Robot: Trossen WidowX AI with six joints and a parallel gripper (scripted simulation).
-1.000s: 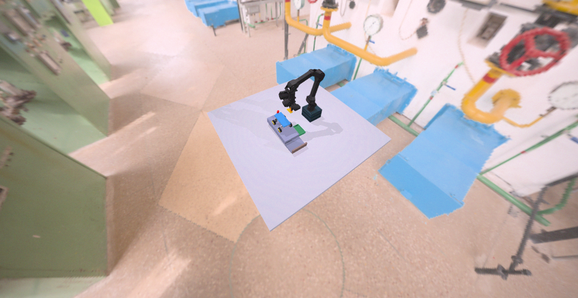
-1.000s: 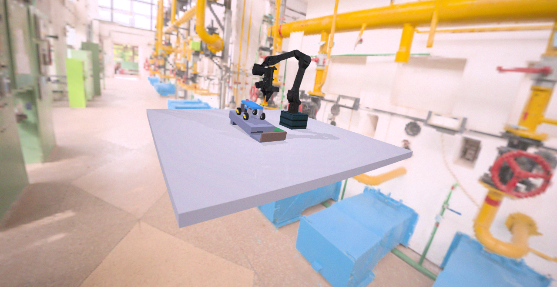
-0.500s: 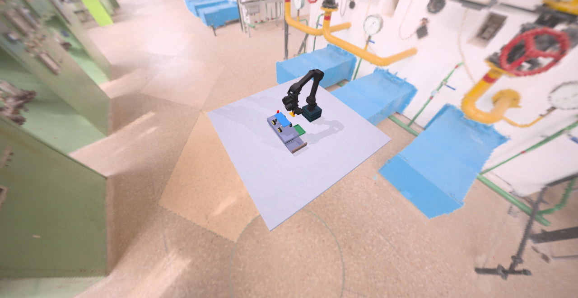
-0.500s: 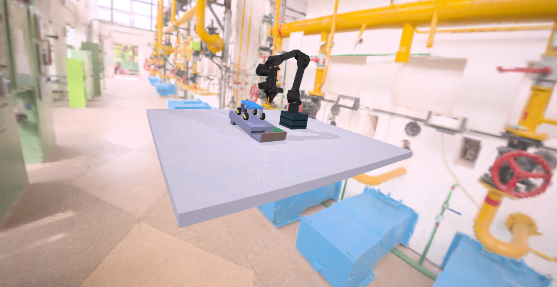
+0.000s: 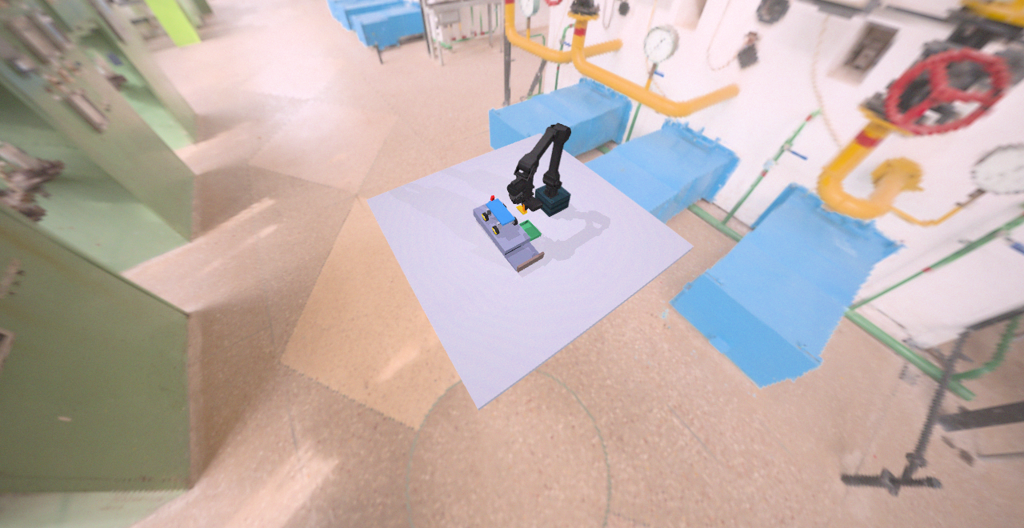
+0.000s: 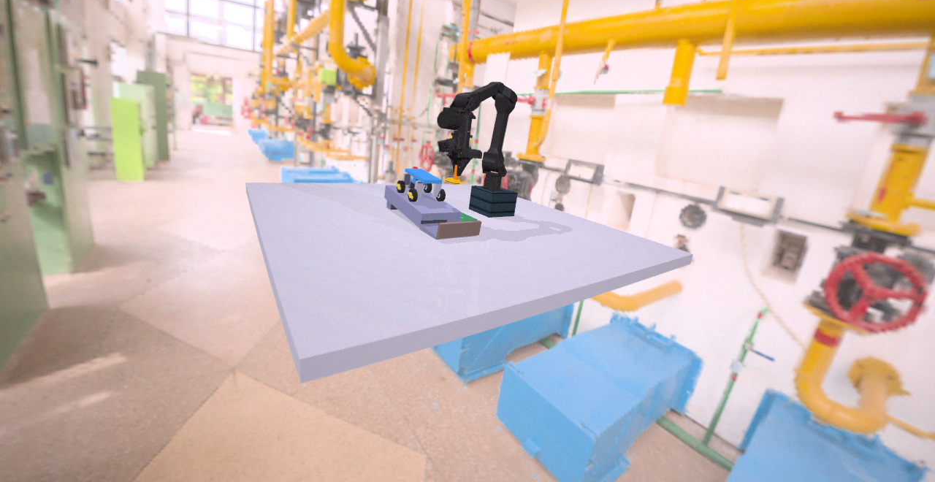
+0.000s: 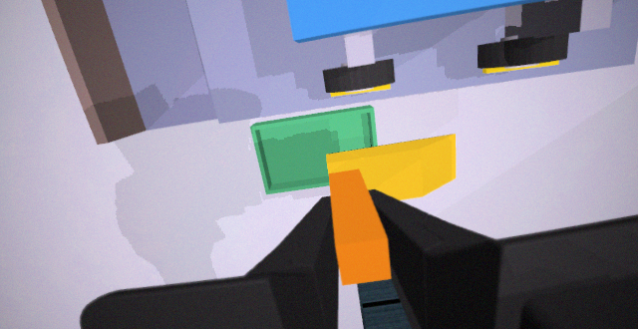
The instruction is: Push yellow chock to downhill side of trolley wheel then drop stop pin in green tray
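My gripper tip is now 80 mm short of the red-headed stop pin, 170 mm to the left of it and 40 mm above it. From my gripper tip the other things lie so: grey ramp 100 mm ahead, 60 mm to the right, 120 mm below; blue-decked trolley 100 mm ahead, 70 mm to the right, 50 mm below; yellow chock 20 mm to the right, 10 mm below.
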